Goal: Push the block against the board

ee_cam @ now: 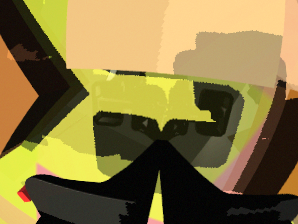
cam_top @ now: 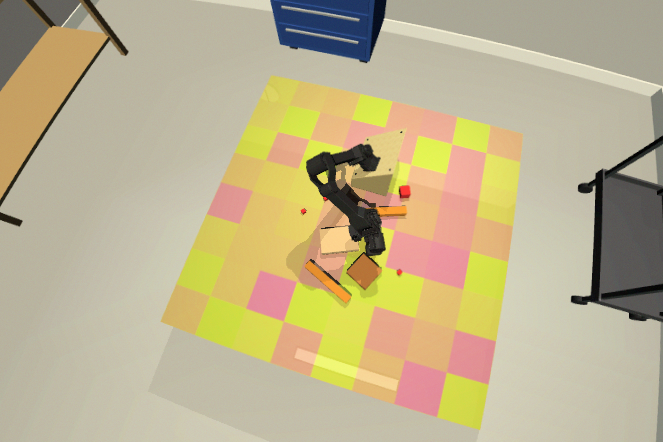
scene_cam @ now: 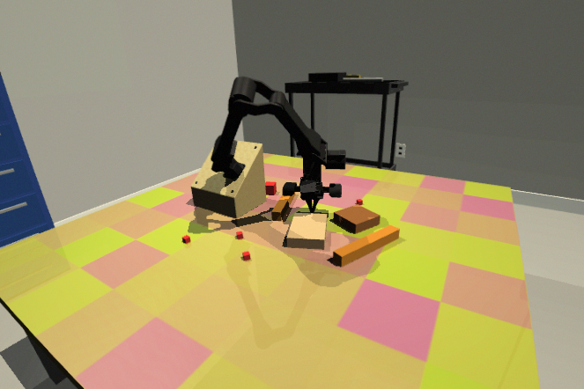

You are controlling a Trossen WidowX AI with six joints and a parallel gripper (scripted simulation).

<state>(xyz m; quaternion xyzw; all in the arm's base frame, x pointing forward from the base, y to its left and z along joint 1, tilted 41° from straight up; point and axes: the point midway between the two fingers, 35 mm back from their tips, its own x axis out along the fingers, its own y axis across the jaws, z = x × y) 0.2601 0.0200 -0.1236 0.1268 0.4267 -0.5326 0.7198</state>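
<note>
My gripper tip is 6 cm short of the flat tan square block, 11 cm to the left of it and 1 cm below it. The rest, counted from my gripper tip: red cube: 25 cm behind, 7 cm to the left, 1 cm above; then brown square block: 14 cm ahead, 3 cm to the left, 1 cm above.
</note>
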